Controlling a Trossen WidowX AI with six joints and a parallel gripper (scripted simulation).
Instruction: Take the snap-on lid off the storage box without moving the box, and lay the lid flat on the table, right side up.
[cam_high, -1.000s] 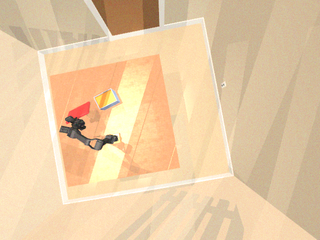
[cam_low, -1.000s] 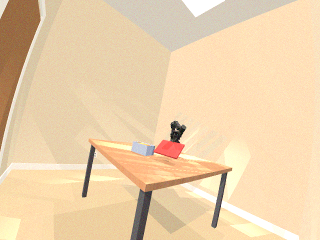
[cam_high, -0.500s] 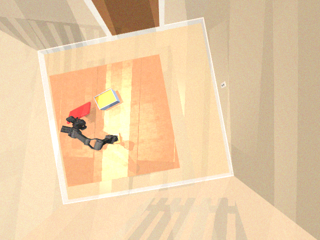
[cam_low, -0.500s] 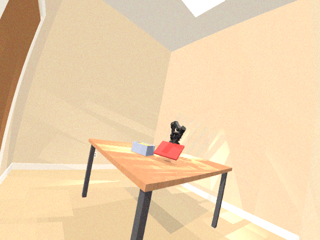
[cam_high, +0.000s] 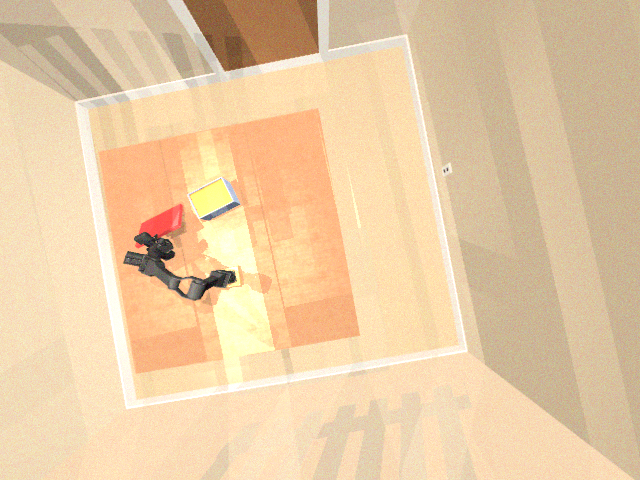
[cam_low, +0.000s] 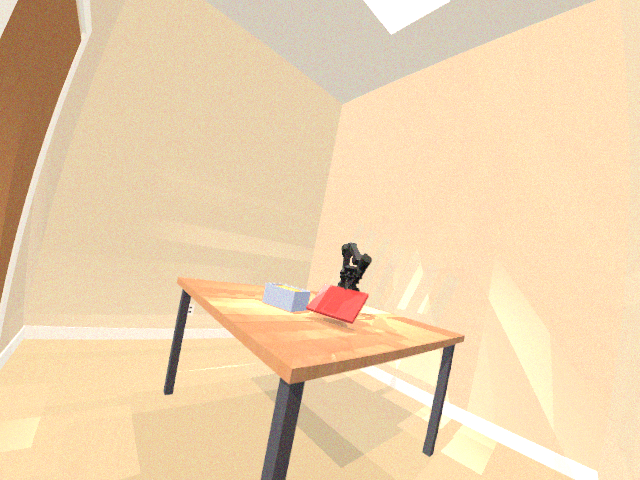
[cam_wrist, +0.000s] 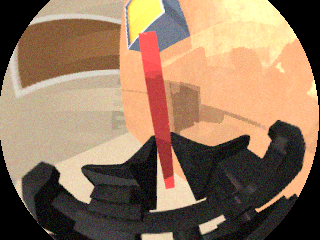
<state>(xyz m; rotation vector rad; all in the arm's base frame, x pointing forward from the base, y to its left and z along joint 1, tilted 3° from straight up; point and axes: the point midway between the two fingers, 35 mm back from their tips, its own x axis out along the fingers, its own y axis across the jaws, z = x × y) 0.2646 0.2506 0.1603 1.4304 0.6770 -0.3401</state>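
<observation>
Now: gripper tip 60 mm short of the lid, 50 mm above it and 10 mm to the right of it. From my gripper tip the other things lie so: storage box: 280 mm to the right, 140 mm ahead, 100 mm below.
</observation>
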